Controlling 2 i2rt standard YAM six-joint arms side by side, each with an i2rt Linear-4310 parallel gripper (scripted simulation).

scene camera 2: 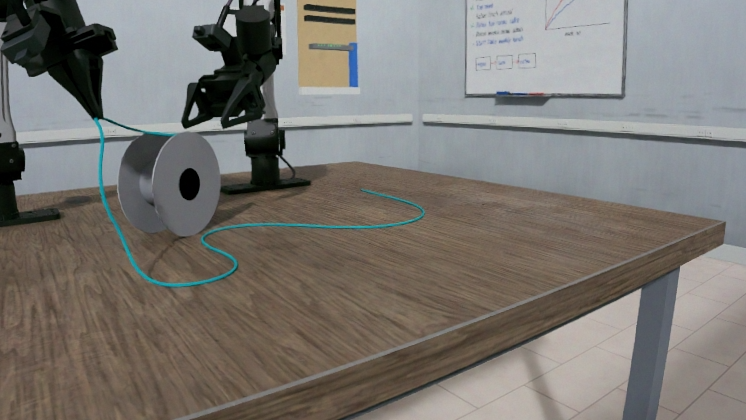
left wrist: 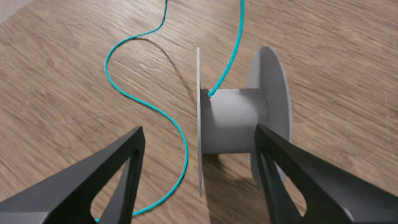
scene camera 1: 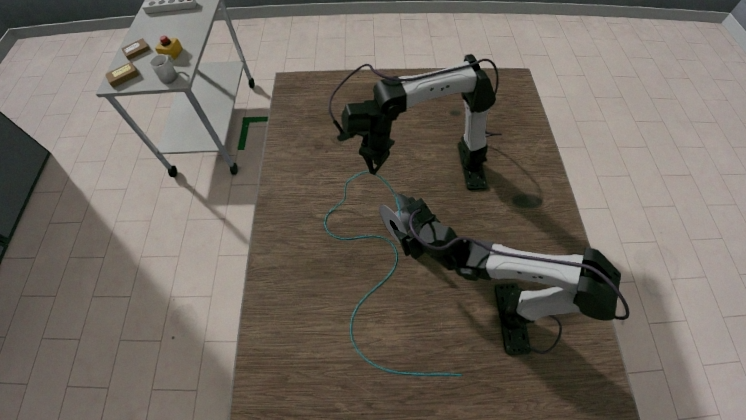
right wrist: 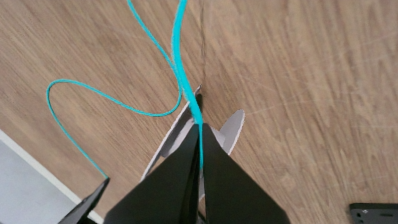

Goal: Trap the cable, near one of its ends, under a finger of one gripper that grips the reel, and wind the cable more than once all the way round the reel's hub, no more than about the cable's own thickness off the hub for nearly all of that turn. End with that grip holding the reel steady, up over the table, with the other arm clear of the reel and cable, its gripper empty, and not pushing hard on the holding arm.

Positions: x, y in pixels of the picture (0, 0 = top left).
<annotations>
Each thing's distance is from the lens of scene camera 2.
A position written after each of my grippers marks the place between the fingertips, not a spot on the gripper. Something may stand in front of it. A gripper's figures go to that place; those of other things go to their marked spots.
my left gripper (scene camera 2: 202, 125): 81 cm
my right gripper (scene camera 2: 99, 119): 69 cm
grey reel (scene camera 2: 178, 184): 77 cm
</annotations>
